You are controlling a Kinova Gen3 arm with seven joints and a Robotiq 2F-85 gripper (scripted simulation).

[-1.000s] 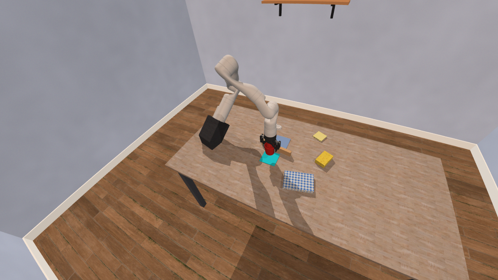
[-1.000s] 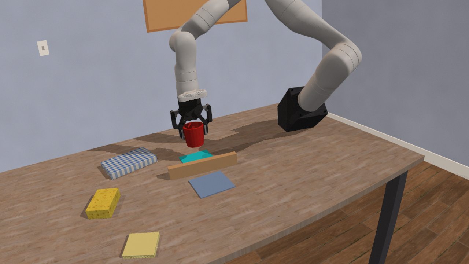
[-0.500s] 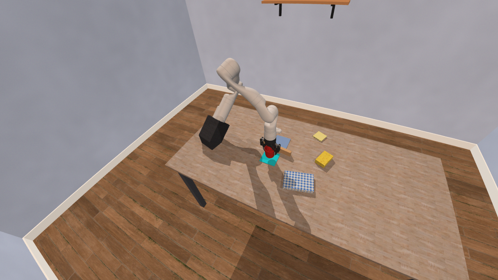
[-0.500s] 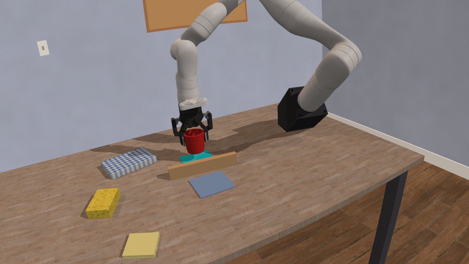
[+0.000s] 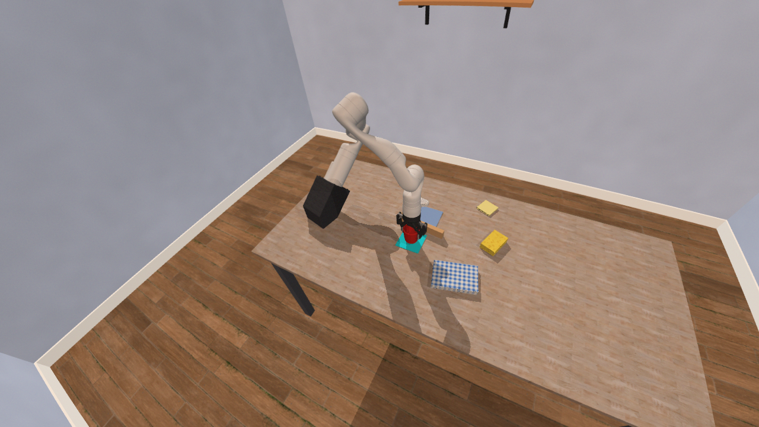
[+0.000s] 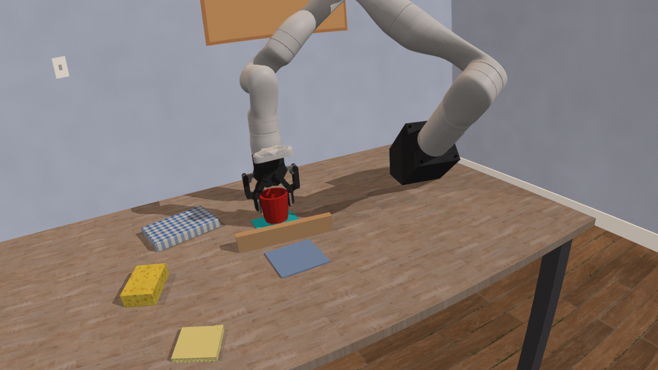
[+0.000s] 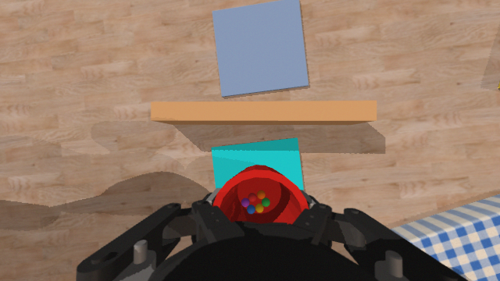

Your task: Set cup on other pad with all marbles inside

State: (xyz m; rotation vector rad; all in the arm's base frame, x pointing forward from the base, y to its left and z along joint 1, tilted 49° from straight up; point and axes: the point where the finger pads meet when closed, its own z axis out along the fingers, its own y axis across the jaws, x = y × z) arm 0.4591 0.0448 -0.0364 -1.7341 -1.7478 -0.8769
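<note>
The teal pad lies 60 mm below my hand. The rest, counted from my hand: red cup 20 mm below; then wooden rail 90 mm to the left, 40 mm below; then grey-blue pad 180 mm to the left, 60 mm below, 10 mm behind.
</note>
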